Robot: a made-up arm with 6 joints.
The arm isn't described. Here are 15 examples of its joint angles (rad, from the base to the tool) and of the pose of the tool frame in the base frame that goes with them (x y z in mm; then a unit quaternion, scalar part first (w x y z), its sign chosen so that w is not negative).
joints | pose
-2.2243 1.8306 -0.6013 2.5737 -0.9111 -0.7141 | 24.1 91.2 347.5 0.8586 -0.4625 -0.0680 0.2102
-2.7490 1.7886 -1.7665 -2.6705 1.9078 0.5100 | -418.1 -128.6 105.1 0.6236 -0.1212 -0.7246 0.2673
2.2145 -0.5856 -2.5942 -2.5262 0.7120 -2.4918 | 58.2 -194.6 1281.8 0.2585 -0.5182 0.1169 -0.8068
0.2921 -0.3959 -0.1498 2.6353 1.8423 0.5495 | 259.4 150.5 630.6 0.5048 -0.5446 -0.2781 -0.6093
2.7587 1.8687 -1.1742 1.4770 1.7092 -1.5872 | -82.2 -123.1 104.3 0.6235 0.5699 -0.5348 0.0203
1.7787 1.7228 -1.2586 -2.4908 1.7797 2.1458 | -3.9 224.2 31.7 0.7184 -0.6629 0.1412 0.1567
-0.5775 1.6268 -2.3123 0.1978 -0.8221 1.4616 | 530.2 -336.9 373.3 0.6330 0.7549 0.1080 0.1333
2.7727 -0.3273 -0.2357 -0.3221 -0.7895 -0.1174 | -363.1 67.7 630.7 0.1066 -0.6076 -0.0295 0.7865
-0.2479 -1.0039 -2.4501 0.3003 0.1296 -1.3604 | -459.7 80.8 1132.5 0.7706 -0.1087 -0.3073 -0.5477
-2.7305 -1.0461 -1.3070 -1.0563 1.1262 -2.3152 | -101.2 -5.3 1138.6 0.5182 -0.2615 -0.8143 0.0039
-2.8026 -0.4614 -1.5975 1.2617 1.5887 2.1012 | -239.9 -219.7 1089.7 0.1881 0.6954 -0.6033 0.3421
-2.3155 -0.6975 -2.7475 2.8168 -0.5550 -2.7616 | 86.3 121.1 1162.4 0.4529 -0.0754 -0.1819 -0.8695
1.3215 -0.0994 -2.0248 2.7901 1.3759 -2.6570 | -5.9 338.8 1197.4 0.5372 0.1135 -0.3505 0.7587
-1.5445 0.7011 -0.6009 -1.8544 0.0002 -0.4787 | 70.8 -263.8 282.9 0.2555 -0.3100 0.9092 0.1091
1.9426 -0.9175 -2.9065 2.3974 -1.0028 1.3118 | 192.5 -317.7 1014.1 0.9712 -0.2215 -0.0196 -0.0857
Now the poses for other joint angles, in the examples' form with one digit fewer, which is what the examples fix.
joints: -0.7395 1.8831 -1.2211 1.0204 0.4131 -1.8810
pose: -32 -31 17 0.030 0.147 0.920 0.362
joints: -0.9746 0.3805 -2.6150 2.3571 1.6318 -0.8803
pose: 279 -237 1128 0.816 -0.148 0.211 0.517
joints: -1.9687 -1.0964 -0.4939 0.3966 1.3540 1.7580
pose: -40 -253 776 0.016 0.930 -0.366 -0.034
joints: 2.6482 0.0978 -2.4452 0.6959 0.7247 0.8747
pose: -348 113 1190 0.360 0.322 -0.566 -0.668
